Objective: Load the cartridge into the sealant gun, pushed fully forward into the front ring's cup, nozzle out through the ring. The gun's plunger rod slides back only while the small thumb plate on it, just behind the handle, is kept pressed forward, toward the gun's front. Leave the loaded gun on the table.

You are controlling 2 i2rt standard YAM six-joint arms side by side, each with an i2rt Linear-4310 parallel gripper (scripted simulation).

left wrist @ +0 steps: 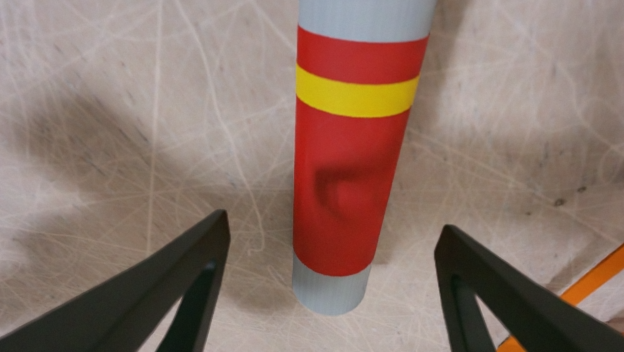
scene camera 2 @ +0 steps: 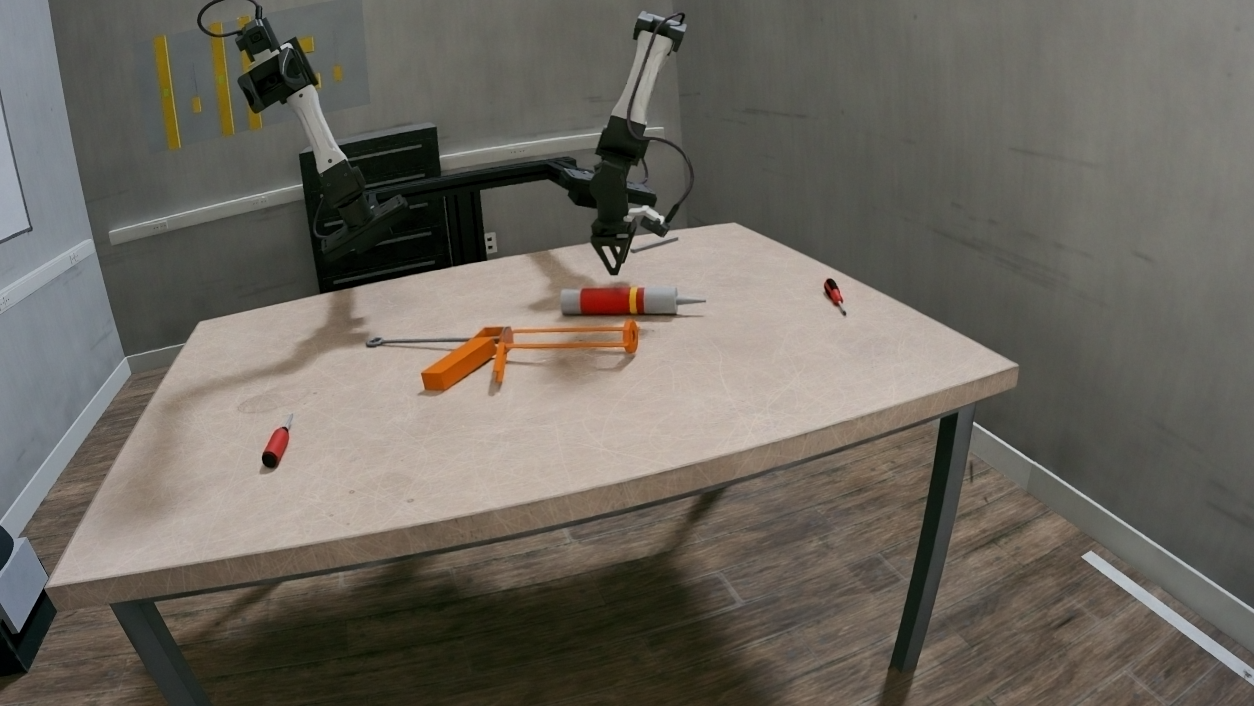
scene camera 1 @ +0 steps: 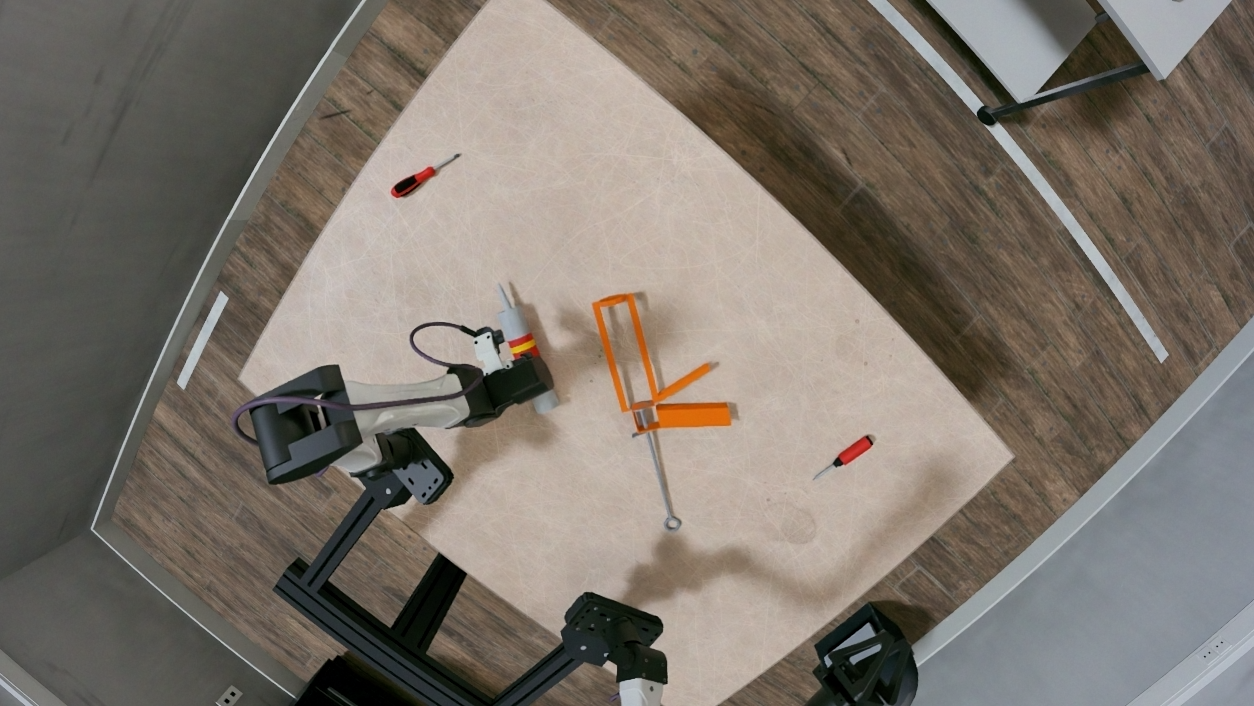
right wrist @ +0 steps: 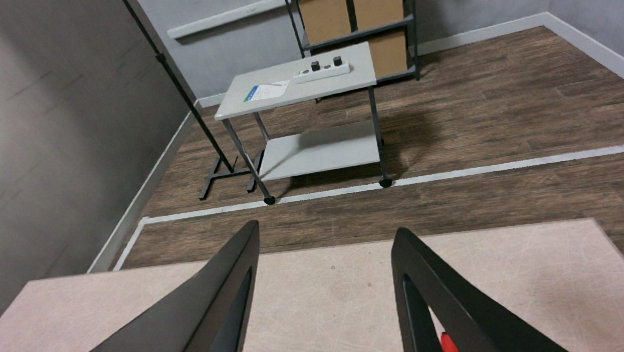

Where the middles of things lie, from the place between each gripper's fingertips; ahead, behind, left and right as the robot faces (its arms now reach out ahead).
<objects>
The cartridge (scene camera 2: 588, 301) lies 7 cm below my left hand (scene camera 2: 617, 269), 2 cm to the left of it and 2 cm ahead of it. From my left hand the other things lie so: red screwdriver (scene camera 2: 280, 438) (63 cm to the right, 30 cm ahead, 8 cm below); orange sealant gun (scene camera 1: 619, 298) (28 cm to the right, 10 cm ahead, 7 cm below).
Now: the red screwdriver 8 cm ahead of my right hand (scene camera 1: 899, 638), 7 cm to the right of it and 52 cm below it. Also, from my right hand: orange sealant gun 12 cm behind, 28 cm to the left, 51 cm below; cartridge 21 cm behind, 58 cm to the left, 50 cm below.
</objects>
